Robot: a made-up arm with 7 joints.
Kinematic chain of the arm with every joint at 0, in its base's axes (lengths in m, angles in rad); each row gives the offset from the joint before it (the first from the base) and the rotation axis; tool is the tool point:
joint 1: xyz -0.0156 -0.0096 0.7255 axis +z
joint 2: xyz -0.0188 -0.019 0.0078 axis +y
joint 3: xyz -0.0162 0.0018 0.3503 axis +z
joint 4: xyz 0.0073 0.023 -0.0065 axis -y
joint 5: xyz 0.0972 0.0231 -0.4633 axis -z
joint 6: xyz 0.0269 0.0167 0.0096 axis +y
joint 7: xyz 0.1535 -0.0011 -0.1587 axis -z
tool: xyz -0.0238 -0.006 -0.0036
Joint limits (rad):
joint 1: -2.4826..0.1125
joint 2: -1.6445..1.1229
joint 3: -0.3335..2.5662
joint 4: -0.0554..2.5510
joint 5: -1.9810..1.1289
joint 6: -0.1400..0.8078
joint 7: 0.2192..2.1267
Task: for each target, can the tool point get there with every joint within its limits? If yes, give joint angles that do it. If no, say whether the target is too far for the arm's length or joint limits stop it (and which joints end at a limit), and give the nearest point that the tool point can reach.
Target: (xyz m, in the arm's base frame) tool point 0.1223 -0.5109 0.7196
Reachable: yes | joints -1.4341 -0.0973 -0.0068 0.5198 -0.0205 0.0469 1.6220
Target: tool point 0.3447 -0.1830 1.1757
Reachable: yes | joints -1.9489 -1.4024 0.6907 0.8113 0.5978 0.4352 1.4319
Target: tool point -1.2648 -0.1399 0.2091
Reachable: no: too far | nearest point -0.9950 -0.1028 0.3633 | short by 0.313 m
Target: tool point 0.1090 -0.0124 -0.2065
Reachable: no: joint limits stop it (at a limit: joint 1, joint 2, joint 3, joint 7) | nearest point 0.1930 -0.0115 0.0558 | short by 0.275 m
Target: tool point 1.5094 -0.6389 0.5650
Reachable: no: too far | nearest point 0.8834 -0.3806 0.7267 | short by 0.696 m
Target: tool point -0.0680 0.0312 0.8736
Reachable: no: joint limits stop it (at a limit: joint 1, joint 2, joint 5, joint 6, joint 7) | nearest point -0.2359 -0.0697 0.9633 | short by 0.215 m
